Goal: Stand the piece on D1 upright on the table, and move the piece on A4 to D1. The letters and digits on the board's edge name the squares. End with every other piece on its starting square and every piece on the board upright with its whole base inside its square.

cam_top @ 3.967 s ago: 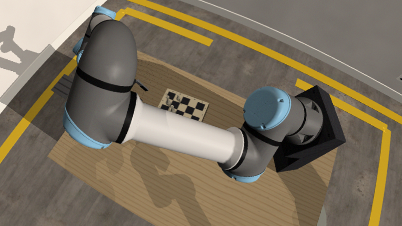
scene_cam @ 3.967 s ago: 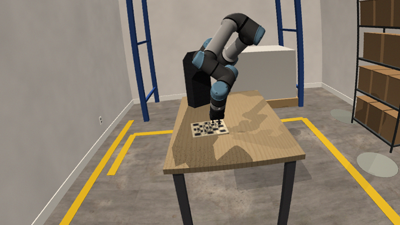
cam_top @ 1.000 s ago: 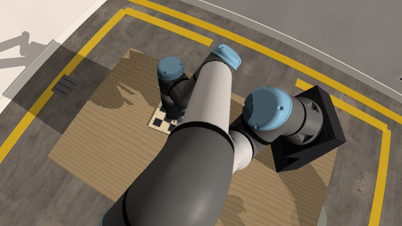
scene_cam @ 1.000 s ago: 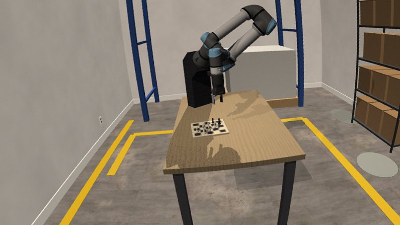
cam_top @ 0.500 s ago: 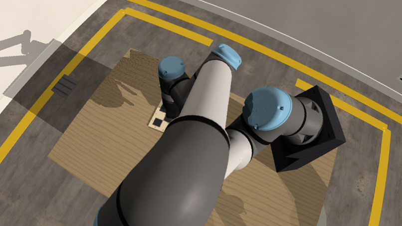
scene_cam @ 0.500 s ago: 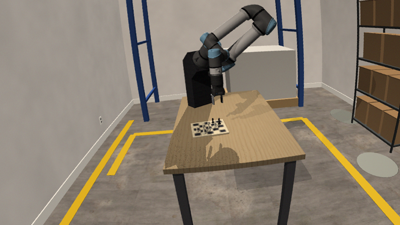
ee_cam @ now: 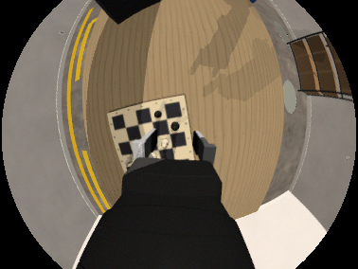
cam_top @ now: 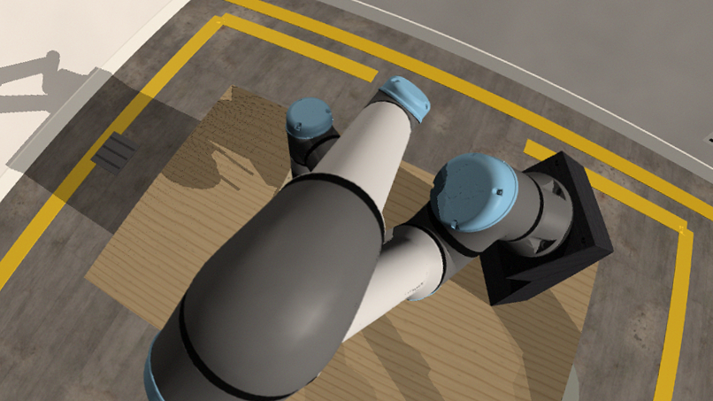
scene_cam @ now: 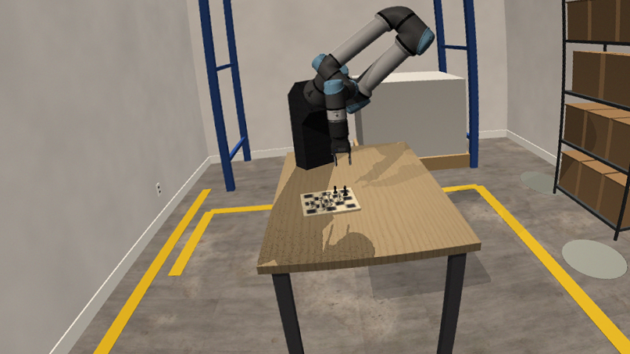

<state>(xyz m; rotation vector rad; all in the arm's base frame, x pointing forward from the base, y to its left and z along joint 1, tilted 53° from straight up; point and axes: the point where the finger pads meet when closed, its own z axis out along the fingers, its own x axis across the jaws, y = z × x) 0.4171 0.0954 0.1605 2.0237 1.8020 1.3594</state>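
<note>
Right now the chessboard is 70 mm ahead of my hand, 60 mm to the right of it and 150 mm below it.
</note>
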